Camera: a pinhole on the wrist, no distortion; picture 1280 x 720 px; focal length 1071.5 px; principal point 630.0 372.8 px. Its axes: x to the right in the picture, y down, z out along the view. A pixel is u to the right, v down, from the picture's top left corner.
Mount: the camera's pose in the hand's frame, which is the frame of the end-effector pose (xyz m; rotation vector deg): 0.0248 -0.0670 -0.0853 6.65 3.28 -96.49
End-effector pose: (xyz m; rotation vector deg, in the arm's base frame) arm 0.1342 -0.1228 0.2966 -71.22 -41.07 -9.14
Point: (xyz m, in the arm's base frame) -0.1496 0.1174 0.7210
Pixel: 1194 618
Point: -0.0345 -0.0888 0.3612
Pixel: outside the picture
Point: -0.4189 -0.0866 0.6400
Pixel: outside the picture
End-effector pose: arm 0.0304 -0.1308 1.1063 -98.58 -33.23 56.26
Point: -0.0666 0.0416 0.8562
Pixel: outside the picture
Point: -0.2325 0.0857 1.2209
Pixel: 777 325
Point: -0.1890 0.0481 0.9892
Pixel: 122 453
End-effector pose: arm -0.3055 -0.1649 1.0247 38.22 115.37 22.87
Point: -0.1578 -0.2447 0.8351
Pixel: 694 418
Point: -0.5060 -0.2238 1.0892
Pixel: behind the camera
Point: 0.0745 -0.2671 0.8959
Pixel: 485 59
